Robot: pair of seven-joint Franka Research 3 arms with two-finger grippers.
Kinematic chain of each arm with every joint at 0, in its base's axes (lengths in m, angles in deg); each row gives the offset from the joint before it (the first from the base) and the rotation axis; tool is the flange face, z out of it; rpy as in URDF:
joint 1: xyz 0 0 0.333 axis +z
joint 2: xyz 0 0 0 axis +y
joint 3: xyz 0 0 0.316 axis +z
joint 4: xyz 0.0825 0 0 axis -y
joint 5: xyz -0.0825 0 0.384 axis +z
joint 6: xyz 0 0 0 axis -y
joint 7: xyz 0.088 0 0 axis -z
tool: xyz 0 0 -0.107 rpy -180 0 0
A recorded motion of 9 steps. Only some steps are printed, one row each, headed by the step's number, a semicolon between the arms.
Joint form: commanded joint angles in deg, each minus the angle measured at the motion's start. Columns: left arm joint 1, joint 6, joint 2, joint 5, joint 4, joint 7, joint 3; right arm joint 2, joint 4, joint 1, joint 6, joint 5, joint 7, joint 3.
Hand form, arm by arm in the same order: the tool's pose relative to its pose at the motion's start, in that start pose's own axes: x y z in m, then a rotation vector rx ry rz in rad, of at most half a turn. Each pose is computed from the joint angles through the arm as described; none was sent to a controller.
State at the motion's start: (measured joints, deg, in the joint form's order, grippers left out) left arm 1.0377 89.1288 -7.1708 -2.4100 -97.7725 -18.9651 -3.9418; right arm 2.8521 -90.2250 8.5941 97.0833 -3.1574 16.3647 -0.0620
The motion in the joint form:
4: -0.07 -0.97 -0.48 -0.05 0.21 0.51 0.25; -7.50 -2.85 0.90 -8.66 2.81 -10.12 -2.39
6: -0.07 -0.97 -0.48 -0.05 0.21 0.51 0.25; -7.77 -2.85 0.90 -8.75 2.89 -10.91 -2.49
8: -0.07 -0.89 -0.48 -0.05 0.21 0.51 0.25; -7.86 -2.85 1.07 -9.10 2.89 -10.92 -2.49
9: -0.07 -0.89 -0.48 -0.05 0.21 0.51 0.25; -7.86 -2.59 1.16 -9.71 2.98 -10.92 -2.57
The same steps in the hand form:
4: -0.0037 -0.0026 -0.0045 0.0006 -0.0048 0.0063; -0.0473 0.0262 -0.0380 0.0366 -0.0796 -0.1457
6: -0.0037 -0.0026 -0.0045 0.0006 -0.0048 0.0063; -0.0484 0.0276 -0.0403 0.0394 -0.0766 -0.1576
8: -0.0035 -0.0026 -0.0046 0.0002 -0.0035 0.0063; -0.0499 0.0264 -0.0408 0.0388 -0.0810 -0.1609
9: -0.0035 -0.0026 -0.0046 0.0002 -0.0035 0.0063; -0.0509 0.0265 -0.0421 0.0394 -0.0873 -0.1612

